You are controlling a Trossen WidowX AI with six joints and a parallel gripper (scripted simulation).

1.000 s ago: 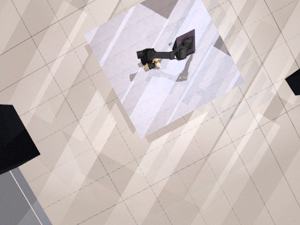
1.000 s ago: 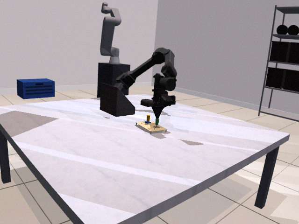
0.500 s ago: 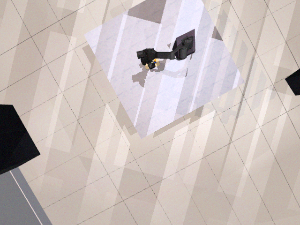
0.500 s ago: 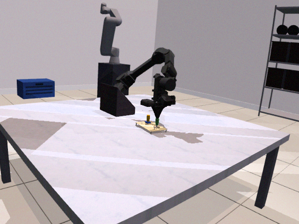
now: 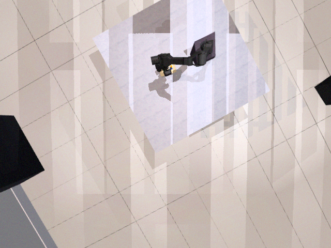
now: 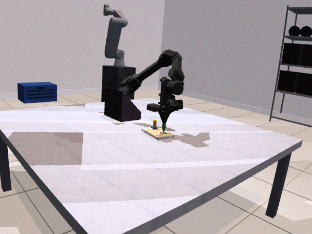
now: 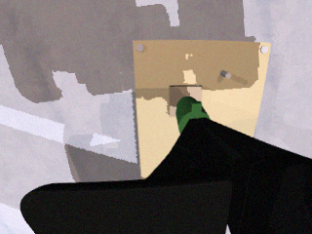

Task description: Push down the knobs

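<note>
The green knob lies 1 cm below my gripper tip. From my gripper tip the other things lie so: orange-brown knob (7 cm behind, 2 cm below, 1 cm to the left).
</note>
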